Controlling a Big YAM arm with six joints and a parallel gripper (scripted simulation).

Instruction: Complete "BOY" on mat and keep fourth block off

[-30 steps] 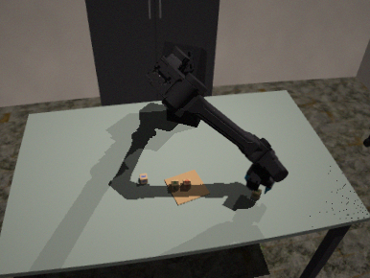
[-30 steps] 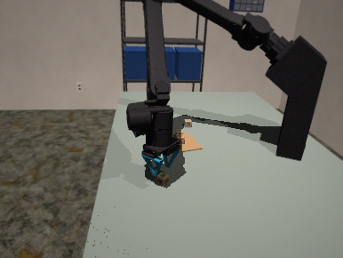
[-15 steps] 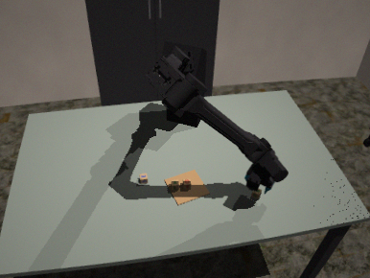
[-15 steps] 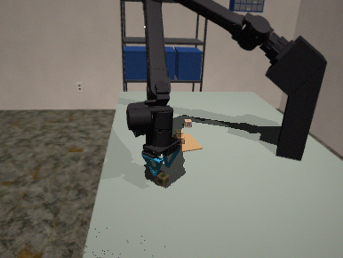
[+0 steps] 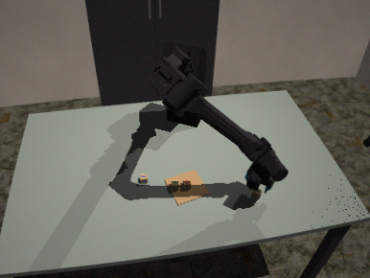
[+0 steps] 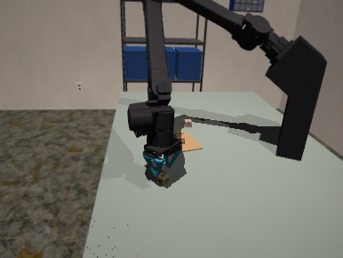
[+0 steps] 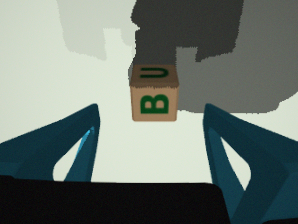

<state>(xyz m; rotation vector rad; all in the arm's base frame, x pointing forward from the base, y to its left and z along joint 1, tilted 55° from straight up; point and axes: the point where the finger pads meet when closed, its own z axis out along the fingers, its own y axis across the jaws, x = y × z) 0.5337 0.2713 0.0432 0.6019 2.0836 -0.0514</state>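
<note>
The wooden block lies 40 mm below my hand. The rest, counted from my hand: orange mat: 100 mm behind, 260 mm to the right, 50 mm below.
</note>
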